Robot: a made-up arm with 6 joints.
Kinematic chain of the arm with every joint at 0, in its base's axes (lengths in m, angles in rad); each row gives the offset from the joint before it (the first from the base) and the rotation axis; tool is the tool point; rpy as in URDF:
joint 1: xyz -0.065 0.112 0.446 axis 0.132 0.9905 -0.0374
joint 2: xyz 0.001 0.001 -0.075 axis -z
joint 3: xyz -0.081 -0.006 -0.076 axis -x
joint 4: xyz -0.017 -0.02 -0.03 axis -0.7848 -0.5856 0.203
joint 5: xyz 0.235 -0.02 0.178 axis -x
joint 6: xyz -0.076 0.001 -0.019 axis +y
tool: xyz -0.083 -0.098 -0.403 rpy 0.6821 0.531 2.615
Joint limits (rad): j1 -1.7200..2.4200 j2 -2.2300..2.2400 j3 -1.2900..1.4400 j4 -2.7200..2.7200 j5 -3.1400..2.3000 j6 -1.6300..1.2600
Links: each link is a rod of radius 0.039 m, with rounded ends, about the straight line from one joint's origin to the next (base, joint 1, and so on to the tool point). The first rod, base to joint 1, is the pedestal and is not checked.
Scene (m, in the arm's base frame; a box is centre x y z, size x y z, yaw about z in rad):
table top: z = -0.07
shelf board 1: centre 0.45 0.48 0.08 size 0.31 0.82 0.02 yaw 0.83
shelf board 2: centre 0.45 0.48 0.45 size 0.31 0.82 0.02 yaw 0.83
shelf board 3: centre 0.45 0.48 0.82 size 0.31 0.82 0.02 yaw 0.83
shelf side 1: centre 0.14 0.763 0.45 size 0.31 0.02 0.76 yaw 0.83
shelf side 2: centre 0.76 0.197 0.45 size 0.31 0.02 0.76 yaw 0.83
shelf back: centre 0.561 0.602 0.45 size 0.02 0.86 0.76 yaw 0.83
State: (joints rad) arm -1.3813 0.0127 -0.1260 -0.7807 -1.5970 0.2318
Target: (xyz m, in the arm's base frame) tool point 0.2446 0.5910 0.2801
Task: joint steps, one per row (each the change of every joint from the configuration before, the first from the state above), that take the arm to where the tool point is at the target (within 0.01 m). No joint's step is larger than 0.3 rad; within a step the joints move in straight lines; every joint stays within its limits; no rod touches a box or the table.
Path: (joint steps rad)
1: 0.0115 0.0228 0.1694 0.2565 -0.1501 -0.0892
2: 0.0115 0.0229 0.1694 0.2566 -0.1500 -0.0892
3: 0.0115 0.0228 0.1695 0.2565 -0.1501 -0.0891
4: 0.0115 0.0229 0.1694 0.2566 -0.1500 -0.0892
5: 0.0116 0.0228 0.1694 0.2565 -0.1501 -0.0892

